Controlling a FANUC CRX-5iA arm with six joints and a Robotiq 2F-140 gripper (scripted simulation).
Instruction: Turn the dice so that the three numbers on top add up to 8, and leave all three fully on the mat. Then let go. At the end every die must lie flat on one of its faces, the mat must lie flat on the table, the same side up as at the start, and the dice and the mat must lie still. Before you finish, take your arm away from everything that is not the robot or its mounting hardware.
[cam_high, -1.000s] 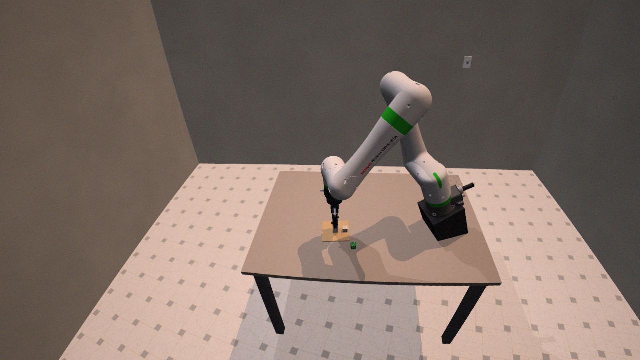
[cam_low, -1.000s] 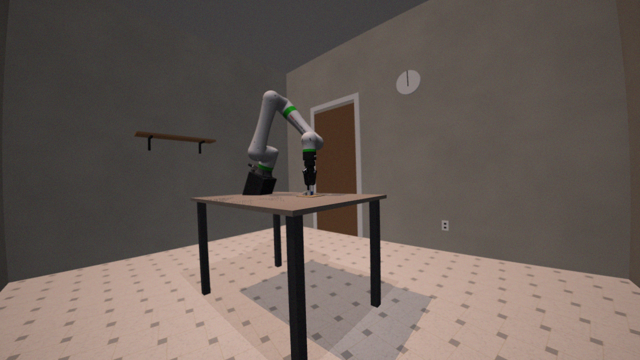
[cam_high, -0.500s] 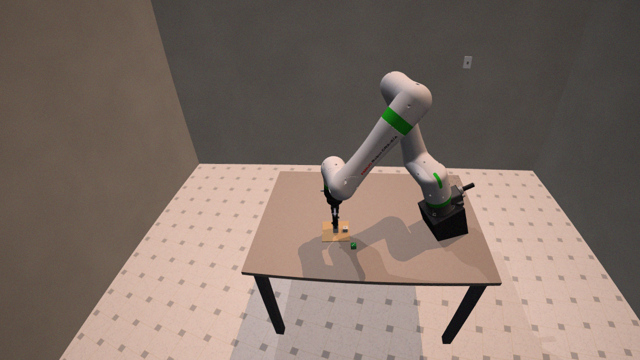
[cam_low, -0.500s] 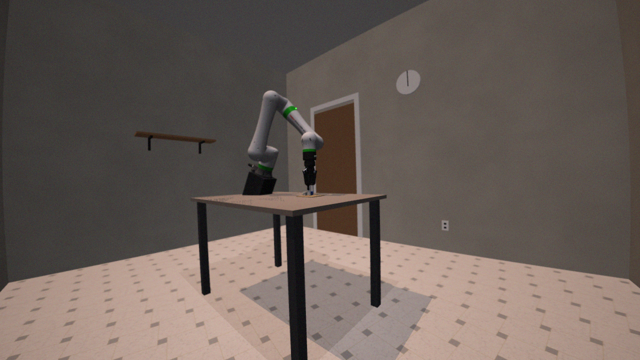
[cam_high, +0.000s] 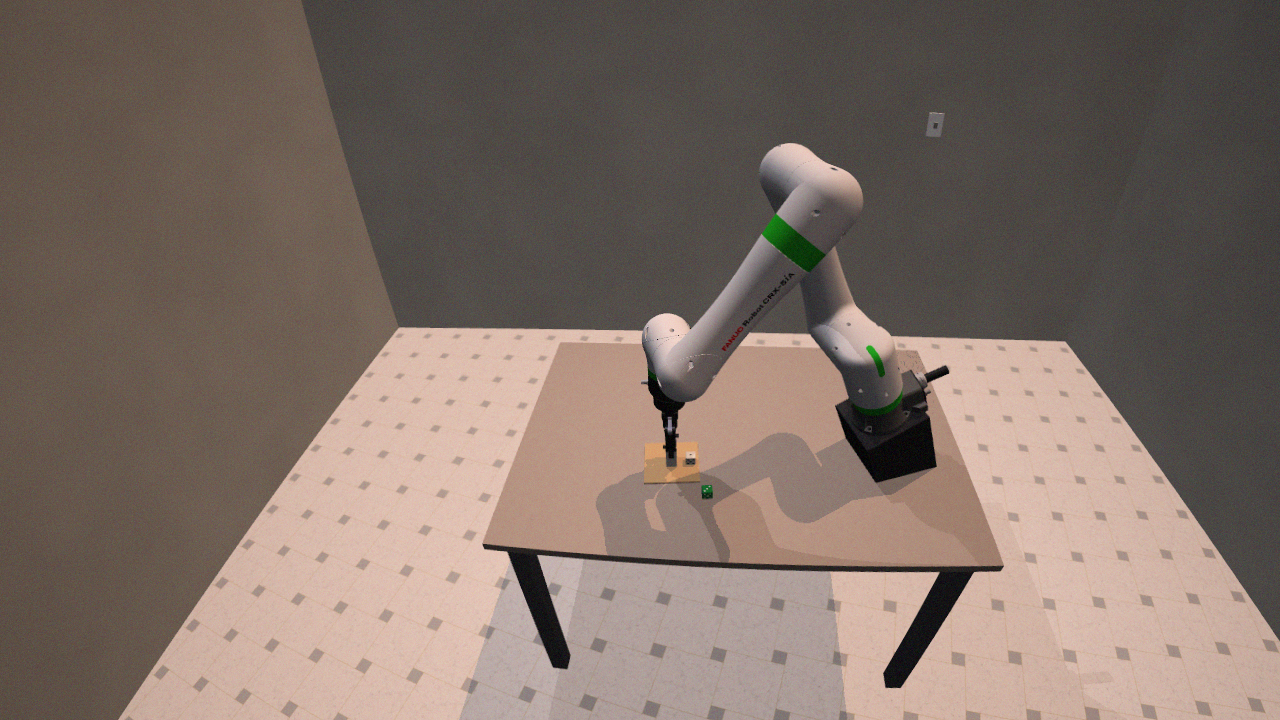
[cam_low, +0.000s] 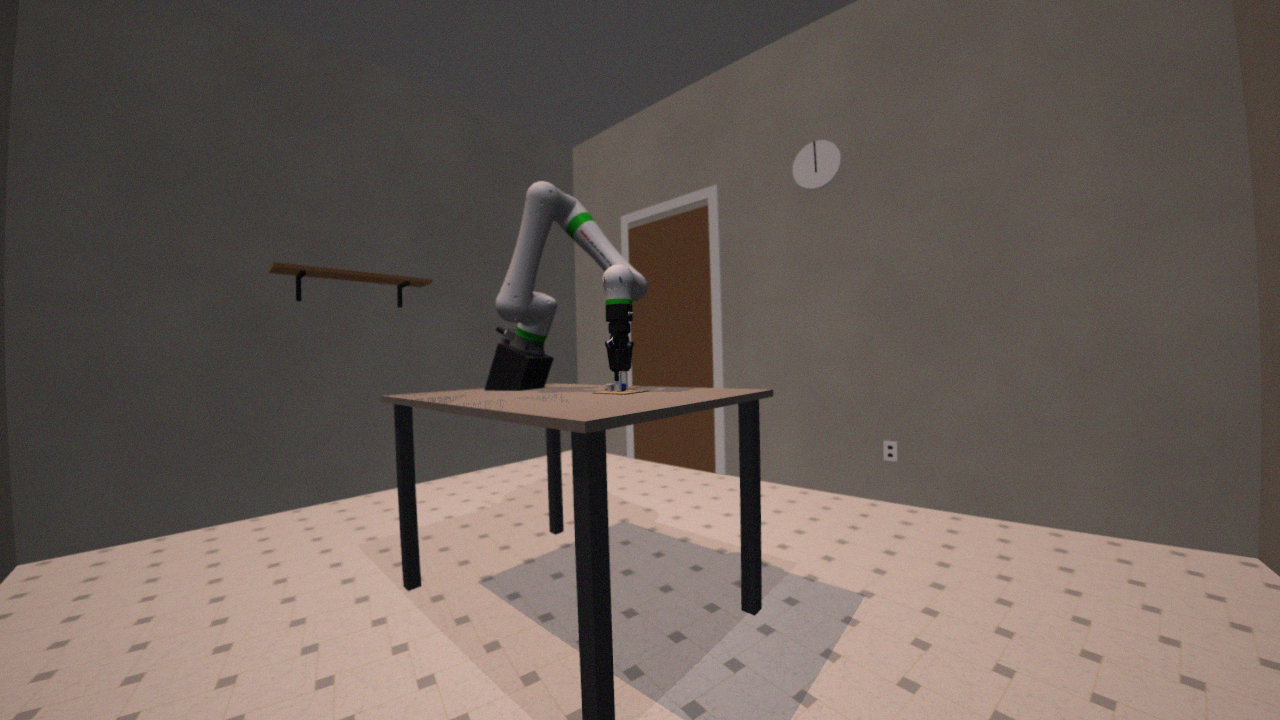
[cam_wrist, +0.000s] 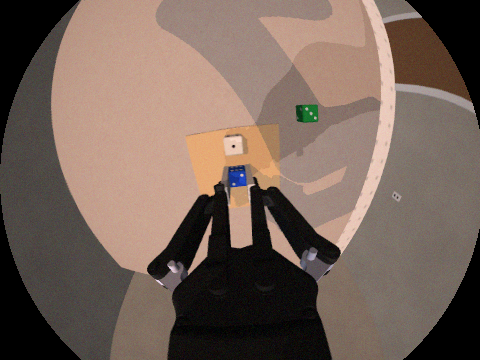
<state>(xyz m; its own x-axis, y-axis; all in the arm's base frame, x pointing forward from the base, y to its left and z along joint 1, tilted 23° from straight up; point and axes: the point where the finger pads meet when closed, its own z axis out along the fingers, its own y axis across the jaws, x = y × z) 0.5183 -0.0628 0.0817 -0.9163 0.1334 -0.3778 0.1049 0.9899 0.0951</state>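
Now: the blue die 20 mm below my hand. Round my hand: mat 40 mm below; green die 70 mm behind, 120 mm to the left, 30 mm below; white die 50 mm behind, 10 mm to the left, 20 mm below.
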